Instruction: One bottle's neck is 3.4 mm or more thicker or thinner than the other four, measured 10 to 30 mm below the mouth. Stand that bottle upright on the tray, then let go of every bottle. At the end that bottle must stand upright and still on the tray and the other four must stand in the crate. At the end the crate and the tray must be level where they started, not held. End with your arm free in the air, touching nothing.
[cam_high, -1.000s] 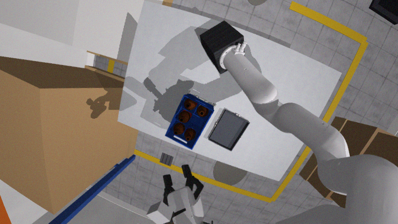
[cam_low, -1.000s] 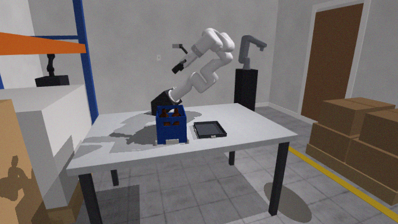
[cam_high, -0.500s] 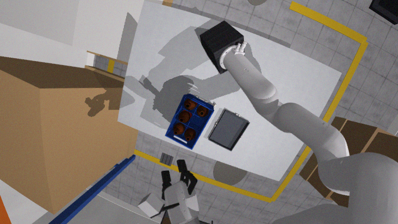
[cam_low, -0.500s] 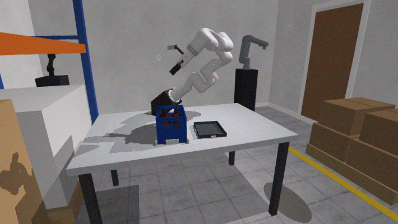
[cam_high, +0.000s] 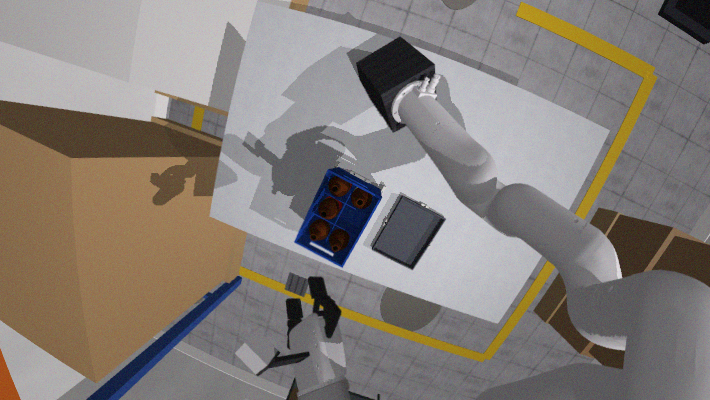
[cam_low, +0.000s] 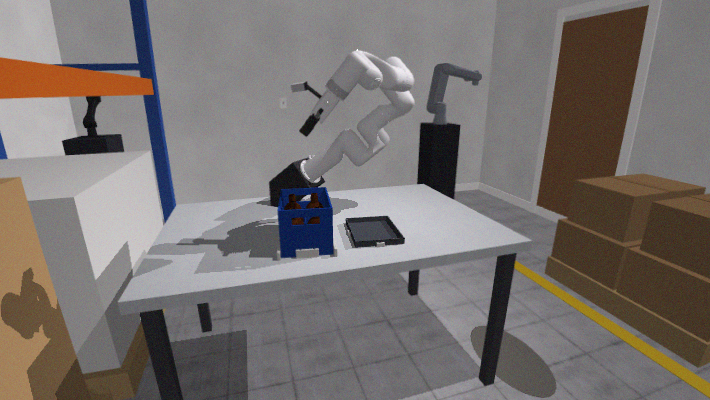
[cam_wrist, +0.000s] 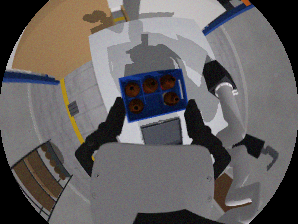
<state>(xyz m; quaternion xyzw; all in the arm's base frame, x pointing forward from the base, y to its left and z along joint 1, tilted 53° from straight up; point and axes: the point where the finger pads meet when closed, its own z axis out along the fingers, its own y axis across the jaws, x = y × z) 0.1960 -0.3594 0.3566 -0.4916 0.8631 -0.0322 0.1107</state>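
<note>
Now: the blue crate 36 cm below my hand, 7 cm behind it and 1 cm to the right of it. The rest, counted from my hand: dark tray 43 cm below, 26 cm to the left, 7 cm behind; then glass bottle 35 cm below, 16 cm behind, 5 cm to the right.
</note>
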